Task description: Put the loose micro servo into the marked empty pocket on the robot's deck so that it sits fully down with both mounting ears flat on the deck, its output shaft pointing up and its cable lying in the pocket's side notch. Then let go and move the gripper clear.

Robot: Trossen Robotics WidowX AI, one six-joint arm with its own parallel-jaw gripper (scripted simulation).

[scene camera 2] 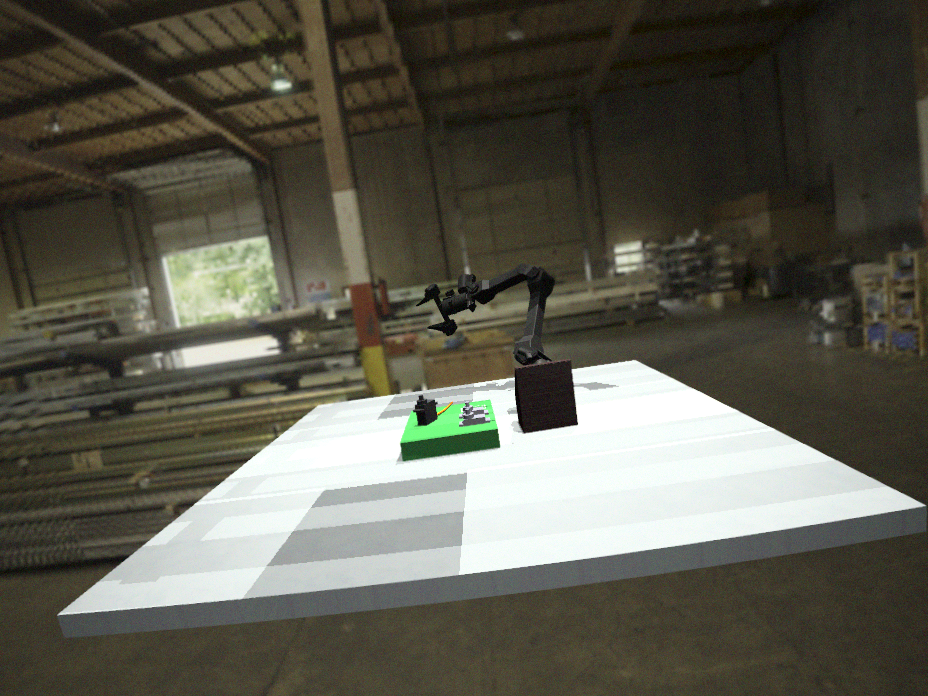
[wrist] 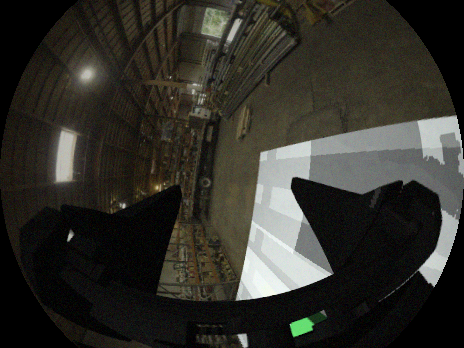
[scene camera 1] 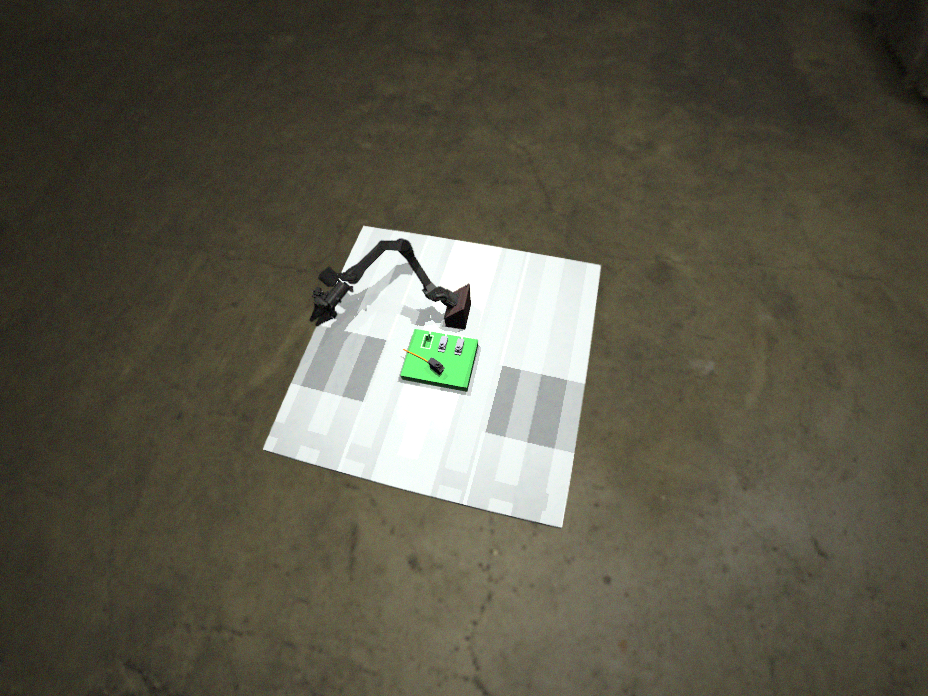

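The gripper, visible in scene camera 1 and in the wrist view, is open and holds nothing. A green deck is part of the scene too.
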